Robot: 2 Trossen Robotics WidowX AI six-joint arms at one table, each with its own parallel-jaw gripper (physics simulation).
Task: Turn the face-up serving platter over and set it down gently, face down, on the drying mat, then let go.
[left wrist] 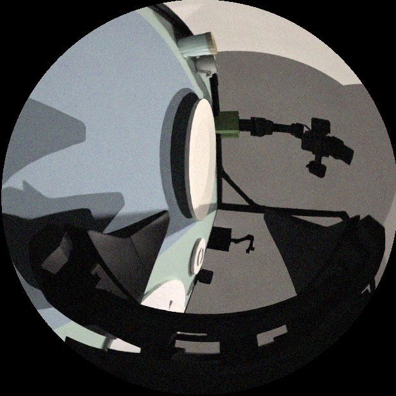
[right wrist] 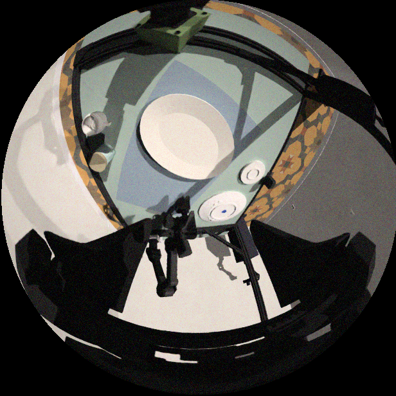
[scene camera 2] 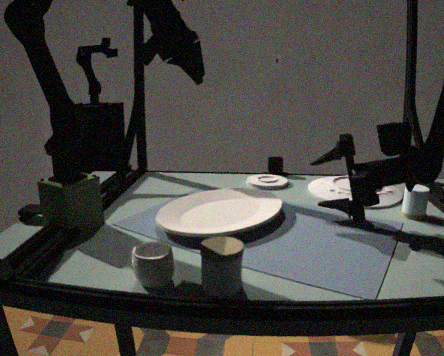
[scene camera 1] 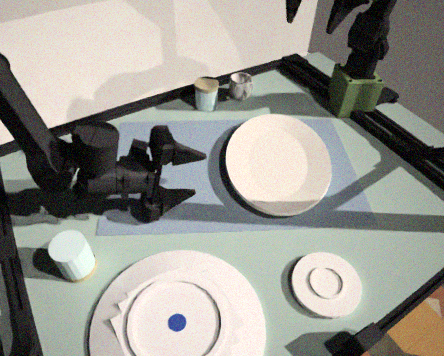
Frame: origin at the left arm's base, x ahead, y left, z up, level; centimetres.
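Seen in the pictures: left gripper, fingertip midpoint: (scene camera 2: pixel 314 184) (scene camera 1: pixel 200 174); right gripper, fingertip midpoint: (scene camera 2: pixel 201 79) (scene camera 1: pixel 307 27); right arm's base, origin of the base link: (scene camera 2: pixel 67 178) (scene camera 1: pixel 359 72).
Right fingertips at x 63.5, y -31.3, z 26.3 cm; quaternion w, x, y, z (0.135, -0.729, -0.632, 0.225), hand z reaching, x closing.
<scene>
Pixels of each thing's middle, then the offset from my right fingertips to it. Level surfaces: height alone.
- cream serving platter, body centre: (scene camera 2: pixel 221 212) (scene camera 1: pixel 277 160) dx -4.0, dy -1.9, dz -28.8 cm
- blue drying mat, its level: dz -30.0 cm
- large face-down plate with a blue dot, body centre: (scene camera 1: pixel 177 324) (scene camera 2: pixel 355 187) dx -43.1, dy -15.9, dz -28.8 cm
- small face-down plate, body centre: (scene camera 1: pixel 326 283) (scene camera 2: pixel 267 180) dx -19.8, dy -27.2, dz -29.4 cm
- pale cup, body centre: (scene camera 1: pixel 73 256) (scene camera 2: pixel 415 201) dx -49.9, dy +4.0, dz -26.7 cm
- lidded jar, body centre: (scene camera 2: pixel 221 266) (scene camera 1: pixel 206 94) dx -1.2, dy +26.0, dz -26.6 cm
- grey cup, body centre: (scene camera 2: pixel 156 262) (scene camera 1: pixel 242 88) dx +8.8, dy +22.8, dz -27.4 cm
The cream serving platter (scene camera 1: pixel 277 160) (scene camera 2: pixel 220 212) (left wrist: pixel 202 160) (right wrist: pixel 185 135) lies face up on the blue drying mat (scene camera 1: pixel 200 132) (scene camera 2: pixel 330 255) (left wrist: pixel 120 100) (right wrist: pixel 145 185), toward the mat's right part in scene camera 1. My left gripper (scene camera 1: pixel 200 174) (scene camera 2: pixel 315 184) (left wrist: pixel 217 214) is open and empty, low over the mat. Its fingertips point at the platter's near side, a short gap from the rim, one finger above the other in scene camera 2. My right gripper (scene camera 1: pixel 309 26) is open and empty, high above the table, well apart from the platter.
A large face-down plate with a blue dot (scene camera 1: pixel 177 322) (right wrist: pixel 224 211) and a small face-down plate (scene camera 1: pixel 326 283) (scene camera 2: pixel 267 181) lie beside the mat. A pale cup (scene camera 1: pixel 72 255) stands at the left. A lidded jar (scene camera 1: pixel 206 94) and a grey cup (scene camera 1: pixel 241 86) stand beyond the mat.
</scene>
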